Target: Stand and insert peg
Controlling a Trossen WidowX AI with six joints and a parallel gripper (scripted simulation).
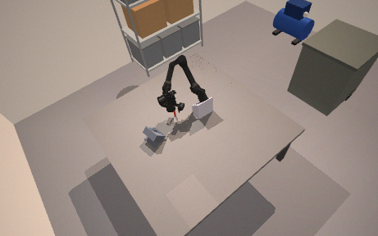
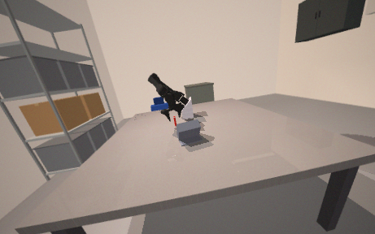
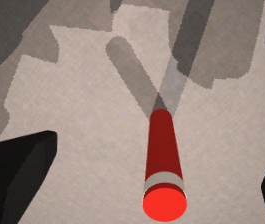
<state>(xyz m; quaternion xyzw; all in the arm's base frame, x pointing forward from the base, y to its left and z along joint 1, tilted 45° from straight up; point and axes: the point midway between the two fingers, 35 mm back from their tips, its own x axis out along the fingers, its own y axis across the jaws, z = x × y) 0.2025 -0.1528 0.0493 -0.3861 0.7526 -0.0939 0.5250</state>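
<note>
The red peg lies right at my gripper tip. From my gripper tip the other things lie so: grey sloped panel 25 cm ahead, 6 cm to the left.
</note>
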